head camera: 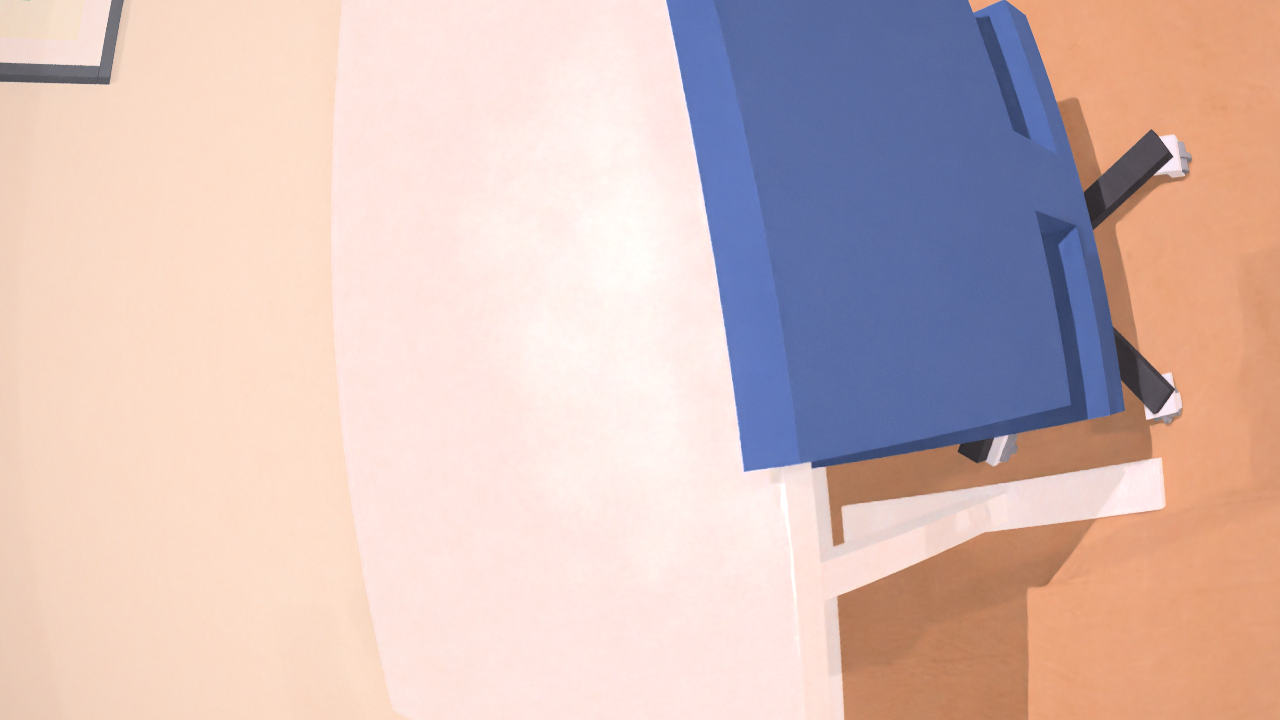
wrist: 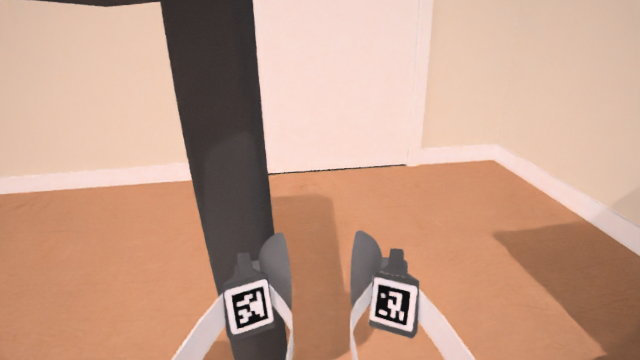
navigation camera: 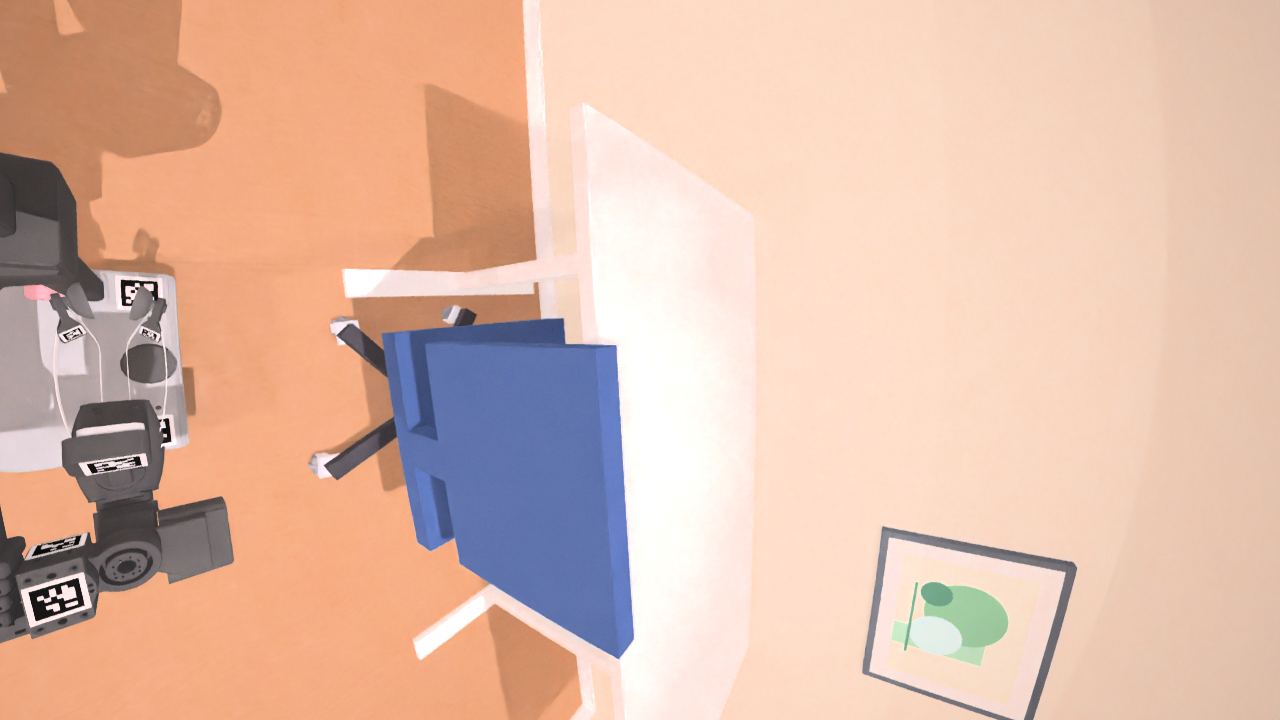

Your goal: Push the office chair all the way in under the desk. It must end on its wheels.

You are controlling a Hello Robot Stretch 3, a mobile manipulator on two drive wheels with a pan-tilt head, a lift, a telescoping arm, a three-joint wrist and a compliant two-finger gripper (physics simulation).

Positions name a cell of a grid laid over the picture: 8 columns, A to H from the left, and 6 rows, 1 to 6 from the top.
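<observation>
My gripper shows in the navigation camera (navigation camera: A3) and in the wrist view (wrist: E5). I see a blue office chair (head camera: F3), (navigation camera: D4). There is also a white desk (head camera: D4), (navigation camera: E3).
</observation>
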